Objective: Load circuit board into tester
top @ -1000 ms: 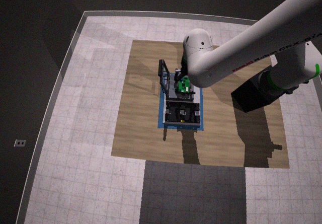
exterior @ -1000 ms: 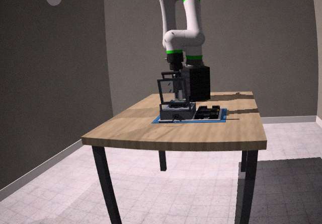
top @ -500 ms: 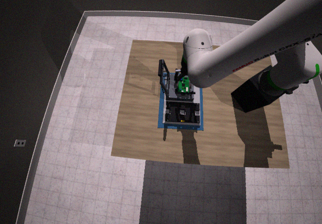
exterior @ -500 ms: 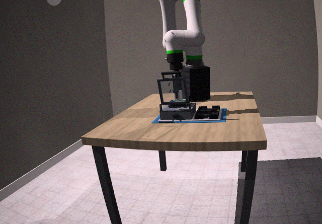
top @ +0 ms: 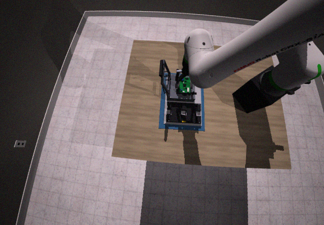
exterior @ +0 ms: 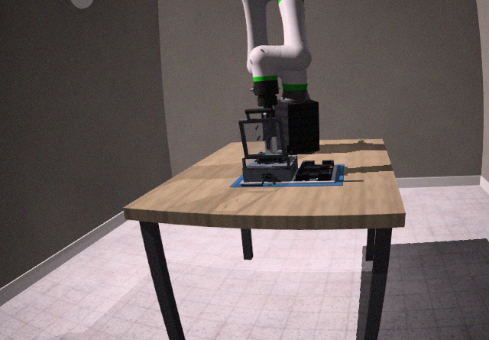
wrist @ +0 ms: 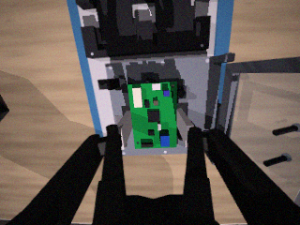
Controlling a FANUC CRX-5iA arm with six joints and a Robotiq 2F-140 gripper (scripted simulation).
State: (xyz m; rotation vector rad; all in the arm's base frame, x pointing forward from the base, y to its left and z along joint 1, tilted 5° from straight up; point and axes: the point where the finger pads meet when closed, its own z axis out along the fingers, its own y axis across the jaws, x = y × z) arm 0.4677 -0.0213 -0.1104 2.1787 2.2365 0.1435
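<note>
Now: hand 2 cm above the green circuit board. The rest, counted from my hand: lid: 13 cm ahead, 8 cm above; then tester: 4 cm to the left, 3 cm ahead, 1 cm above.
</note>
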